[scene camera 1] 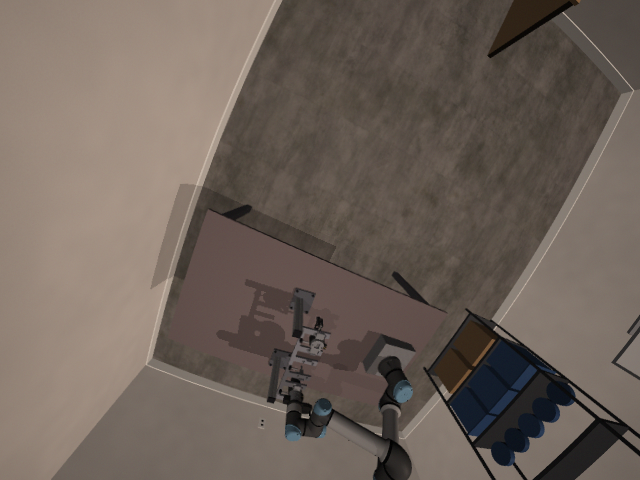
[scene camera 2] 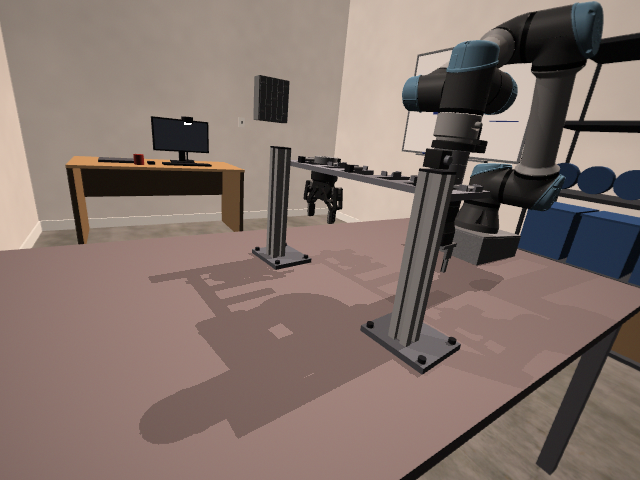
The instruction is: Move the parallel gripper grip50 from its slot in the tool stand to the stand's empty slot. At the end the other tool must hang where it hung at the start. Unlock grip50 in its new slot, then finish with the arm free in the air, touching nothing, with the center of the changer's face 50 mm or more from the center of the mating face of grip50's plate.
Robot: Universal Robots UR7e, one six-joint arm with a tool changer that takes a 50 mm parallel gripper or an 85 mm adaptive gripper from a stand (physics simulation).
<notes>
In view: a parallel gripper grip50 (scene camera 2: 447, 244) and an adaptive gripper (scene camera 2: 322, 186).
</notes>
